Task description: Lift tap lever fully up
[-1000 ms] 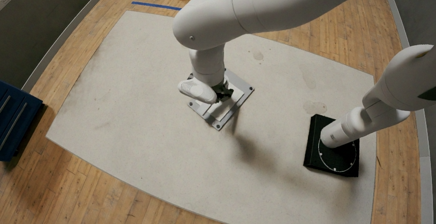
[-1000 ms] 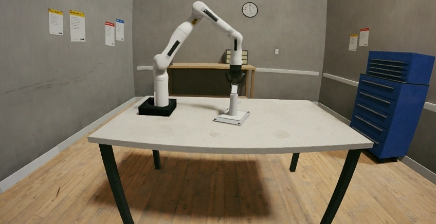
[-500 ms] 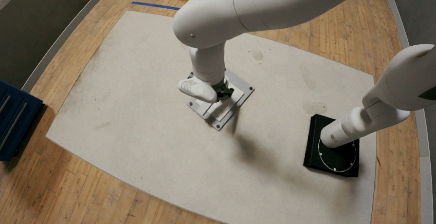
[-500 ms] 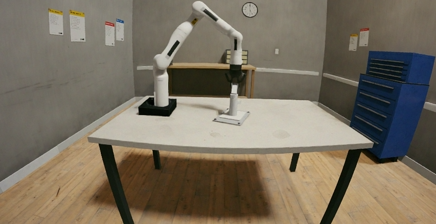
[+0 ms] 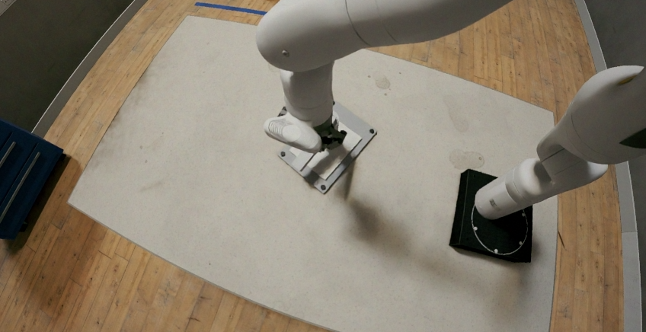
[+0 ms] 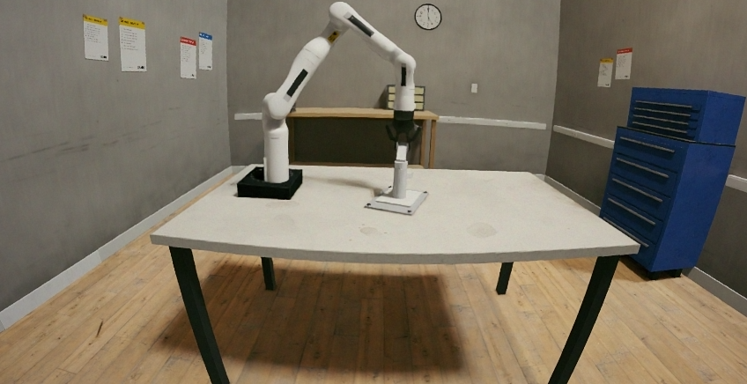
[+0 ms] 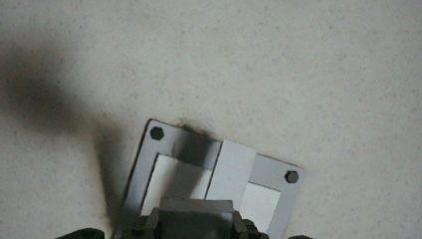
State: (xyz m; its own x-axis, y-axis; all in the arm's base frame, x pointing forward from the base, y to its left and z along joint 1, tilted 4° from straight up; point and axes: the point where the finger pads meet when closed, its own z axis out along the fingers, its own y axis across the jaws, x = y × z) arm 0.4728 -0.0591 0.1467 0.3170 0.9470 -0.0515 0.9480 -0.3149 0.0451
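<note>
My gripper is now 30 mm to the left of the tap lever, 10 mm past it and 10 mm above it. From my hand the other things lie so: tap 70 mm below, 60 mm to the right, 10 mm behind.
</note>
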